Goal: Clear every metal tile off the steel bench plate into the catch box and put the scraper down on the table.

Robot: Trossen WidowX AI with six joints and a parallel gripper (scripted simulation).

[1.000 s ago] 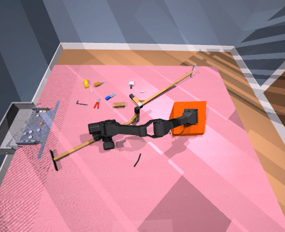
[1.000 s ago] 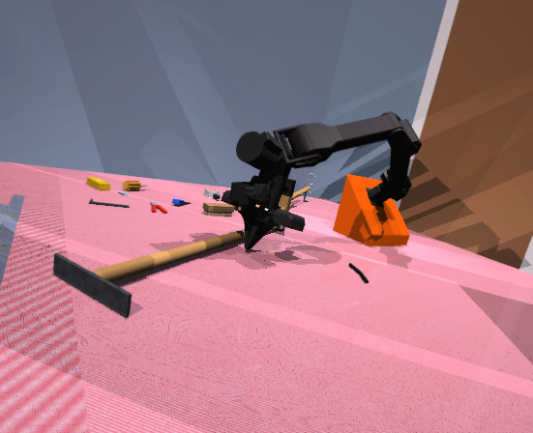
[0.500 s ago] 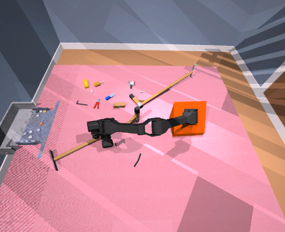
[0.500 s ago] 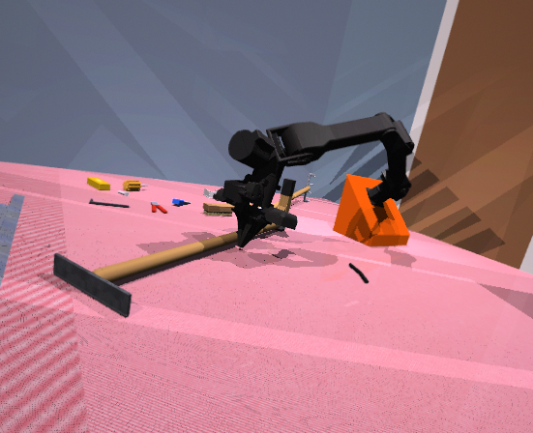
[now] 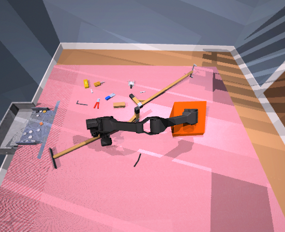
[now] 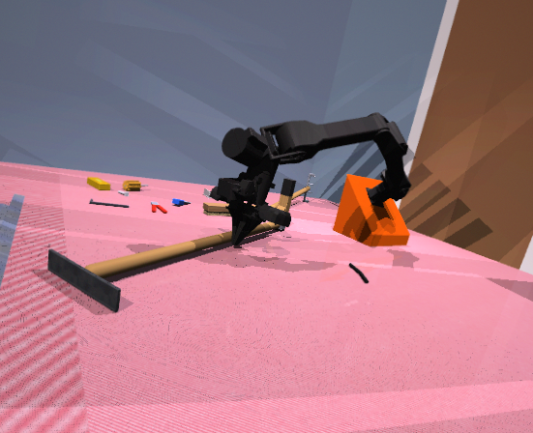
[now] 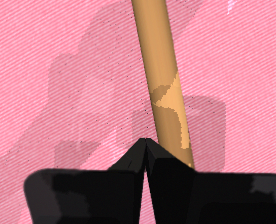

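The long scraper lies 3 cm ahead of my gripper tip, 1 cm to the right of it and 5 cm above it. Also, from my gripper tip: wooden block 8 cm behind, 27 cm to the right; then black strip 23 cm behind, 14 cm to the left, 1 cm below; then blue tool 1 cm ahead, 36 cm to the right.
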